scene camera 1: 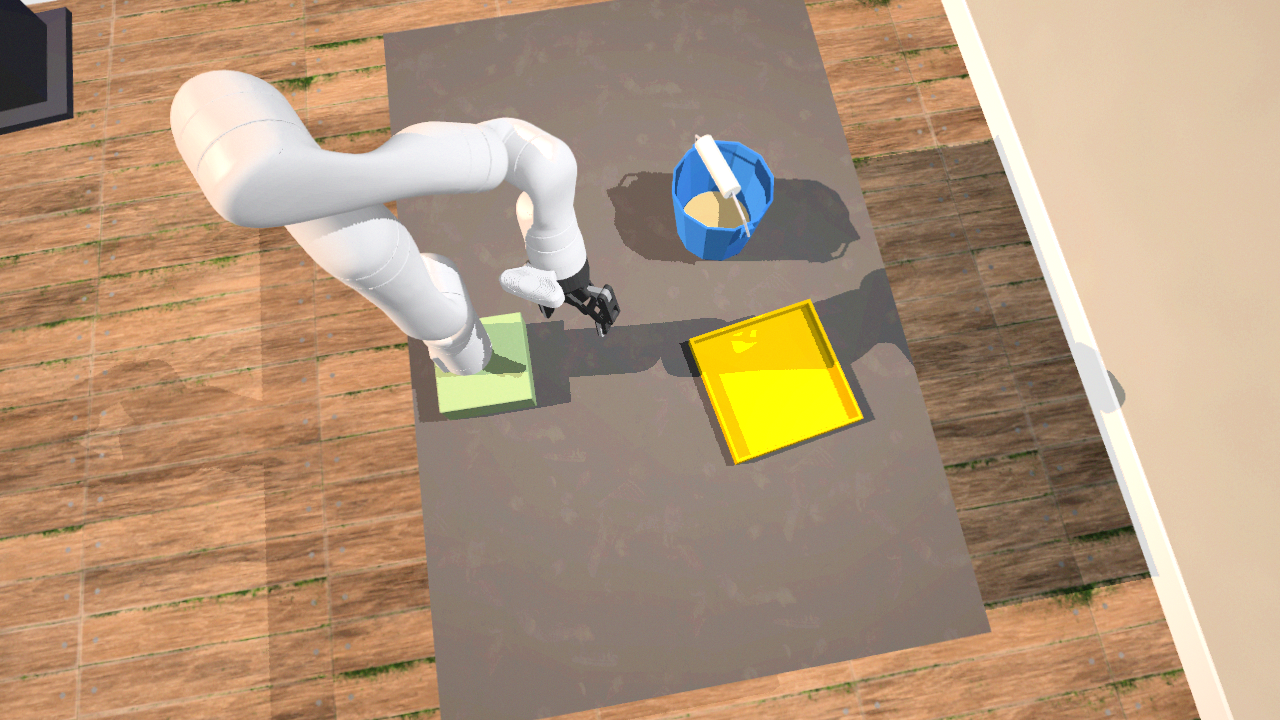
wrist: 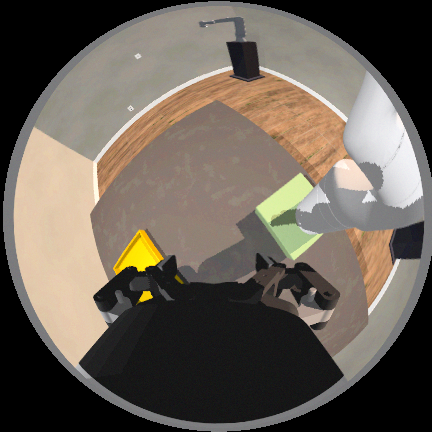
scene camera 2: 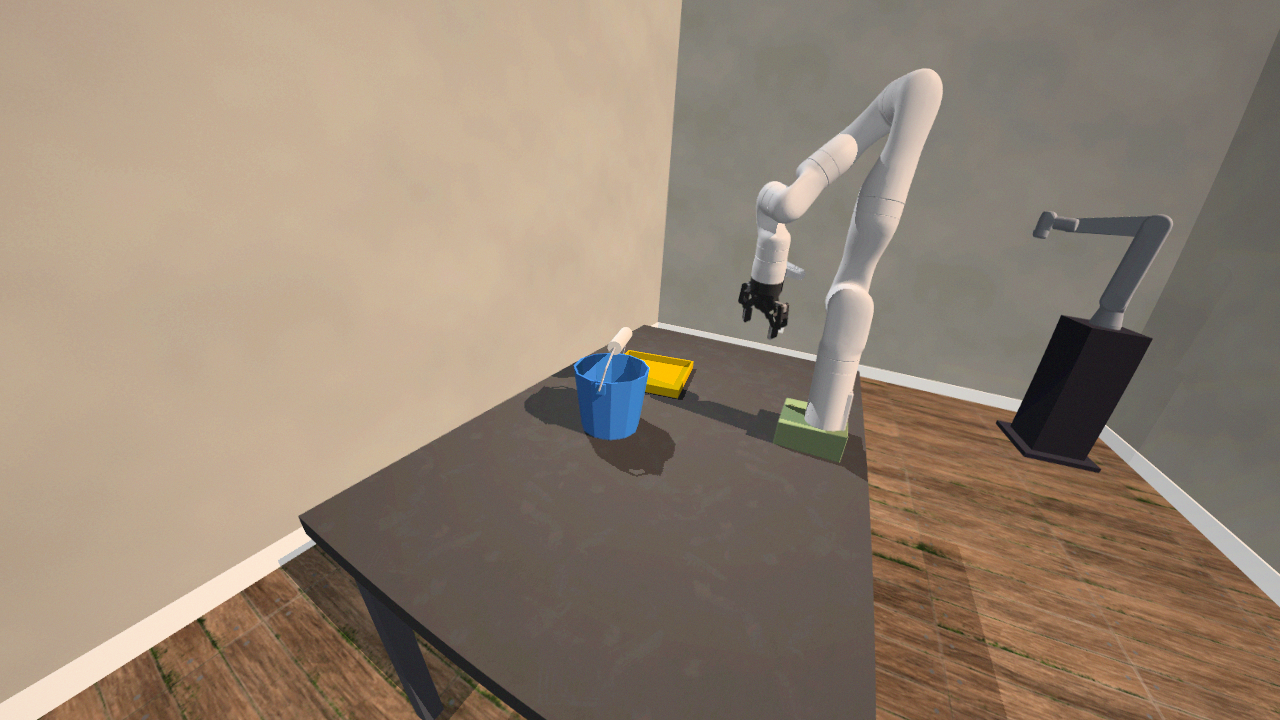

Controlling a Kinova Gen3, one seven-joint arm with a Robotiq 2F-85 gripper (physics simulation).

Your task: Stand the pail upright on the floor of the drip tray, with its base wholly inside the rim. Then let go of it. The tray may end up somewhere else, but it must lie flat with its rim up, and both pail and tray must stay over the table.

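Seen in the pictures: gripper, between the fingertips: (scene camera 1: pixel 576 322) (wrist: pixel 215 263) (scene camera 2: pixel 758 329); arm's base, origin of its link: (scene camera 1: pixel 465 350) (wrist: pixel 311 215) (scene camera 2: pixel 823 421).
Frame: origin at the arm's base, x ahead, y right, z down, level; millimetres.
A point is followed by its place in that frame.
The blue pail (scene camera 1: pixel 707 243) @(x 460, y -80, z -23 mm) (scene camera 2: pixel 610 407) @(x 467, y -224, z -30 mm) stands upright on the table, apart from the tray. Its white handle grip (scene camera 1: pixel 717 167) @(x 480, y -136, z -177 mm) (scene camera 2: pixel 619 339) @(x 472, y -179, z -177 mm) is raised over the opening, and a tan patch shows inside on its bottom. The pail does not show in the wrist view. The yellow drip tray (scene camera 1: pixel 778 402) @(x 515, y 216, z 62 mm) (scene camera 2: pixel 666 374) @(x 470, y 202, z 62 mm) (wrist: pixel 140 252) @(x 469, y 249, z 62 mm) lies flat with its rim up and holds nothing; the gripper hides part of it in the wrist view. My gripper (scene camera 1: pixel 575 322) @(x 199, y 67, z -181 mm) (scene camera 2: pixel 759 325) @(x 199, y 67, z -181 mm) (wrist: pixel 215 263) @(x 199, y 67, z -181 mm) is open and empty, high above the table, between the arm's base and the tray.
The arm's base stands on a light green block (scene camera 1: pixel 483 391) @(x 15, y 79, z 5 mm) (scene camera 2: pixel 810 440) @(x 25, y -54, z 29 mm) (wrist: pixel 280 200) @(x 36, y 81, z 5 mm) at one edge of the dark table (scene camera 1: pixel 671 555) @(x 259, y 423, z 66 mm) (scene camera 2: pixel 626 555) @(x 301, y -496, z 66 mm) (wrist: pixel 200 165) @(x 116, y 335, z 66 mm). A wall (scene camera 1: pixel 1163 223) (scene camera 2: pixel 358 223) rises beyond the opposite edge. A second arm stands on a black pedestal (scene camera 2: pixel 1078 385) (wrist: pixel 243 59) away from the table.
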